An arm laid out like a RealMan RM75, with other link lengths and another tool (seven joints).
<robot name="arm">
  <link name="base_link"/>
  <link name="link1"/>
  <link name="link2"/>
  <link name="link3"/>
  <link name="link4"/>
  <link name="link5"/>
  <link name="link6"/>
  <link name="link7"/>
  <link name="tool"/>
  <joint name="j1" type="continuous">
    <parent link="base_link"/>
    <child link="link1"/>
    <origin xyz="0 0 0.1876" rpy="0 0 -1.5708"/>
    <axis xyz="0 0 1"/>
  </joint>
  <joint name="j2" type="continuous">
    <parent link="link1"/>
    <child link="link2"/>
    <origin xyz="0 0 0" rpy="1.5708 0 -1.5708"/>
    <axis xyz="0 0 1"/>
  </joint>
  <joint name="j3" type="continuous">
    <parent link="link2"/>
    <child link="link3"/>
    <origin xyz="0 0.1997 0" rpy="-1.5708 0 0"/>
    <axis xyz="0 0 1"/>
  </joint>
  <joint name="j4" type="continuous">
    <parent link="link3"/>
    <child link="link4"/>
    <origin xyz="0 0 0" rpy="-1.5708 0 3.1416"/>
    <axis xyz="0 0 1"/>
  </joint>
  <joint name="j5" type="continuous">
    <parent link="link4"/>
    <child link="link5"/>
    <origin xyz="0 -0.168 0" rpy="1.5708 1.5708 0"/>
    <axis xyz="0 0 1"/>
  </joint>
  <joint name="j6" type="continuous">
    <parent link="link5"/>
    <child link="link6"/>
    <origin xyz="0 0 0" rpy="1.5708 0 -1.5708"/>
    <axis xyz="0 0 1"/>
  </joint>
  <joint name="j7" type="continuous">
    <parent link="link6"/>
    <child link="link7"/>
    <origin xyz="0 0.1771 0" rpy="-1.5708 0 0"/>
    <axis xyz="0 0 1"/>
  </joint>
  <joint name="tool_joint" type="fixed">
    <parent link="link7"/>
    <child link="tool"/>
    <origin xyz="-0.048 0.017 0.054" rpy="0 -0.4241 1.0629"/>
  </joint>
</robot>
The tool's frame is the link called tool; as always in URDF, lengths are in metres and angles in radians. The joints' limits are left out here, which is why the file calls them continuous.
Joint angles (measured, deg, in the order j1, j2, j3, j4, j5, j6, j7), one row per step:
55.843, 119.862, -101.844, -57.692, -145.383, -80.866, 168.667
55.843, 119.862, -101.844, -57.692, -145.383, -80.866, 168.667
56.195, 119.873, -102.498, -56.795, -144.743, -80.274, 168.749
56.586, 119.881, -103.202, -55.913, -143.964, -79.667, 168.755
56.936, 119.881, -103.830, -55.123, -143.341, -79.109, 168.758
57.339, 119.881, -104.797, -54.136, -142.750, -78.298, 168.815
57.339, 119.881, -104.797, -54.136, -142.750, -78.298, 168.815
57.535, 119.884, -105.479, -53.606, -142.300, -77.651, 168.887
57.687, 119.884, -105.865, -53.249, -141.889, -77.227, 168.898
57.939, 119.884, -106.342, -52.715, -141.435, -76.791, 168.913
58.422, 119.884, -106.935, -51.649, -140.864, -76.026, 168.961
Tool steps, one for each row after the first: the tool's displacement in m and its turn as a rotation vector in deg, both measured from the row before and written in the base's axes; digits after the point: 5 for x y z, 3 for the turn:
0.00000, 0.00000, 0.00000, 0.000, 0.000, 0.000
0.00062, -0.00107, -0.00216, -0.321, -0.052, -0.117
0.00021, -0.00119, -0.00241, -0.420, 0.018, -0.041
0.00039, -0.00076, -0.00189, -0.310, -0.041, -0.004
0.00123, -0.00042, -0.00201, -0.268, -0.258, 0.143
0.00000, 0.00000, 0.00000, 0.000, 0.000, 0.000
0.00042, -0.00019, -0.00174, -0.123, -0.018, 0.144
-0.00012, -0.00026, -0.00138, -0.117, 0.109, 0.050
0.00023, -0.00037, -0.00130, -0.167, -0.017, 0.026
0.00079, 0.00018, -0.00161, -0.053, -0.096, -0.053

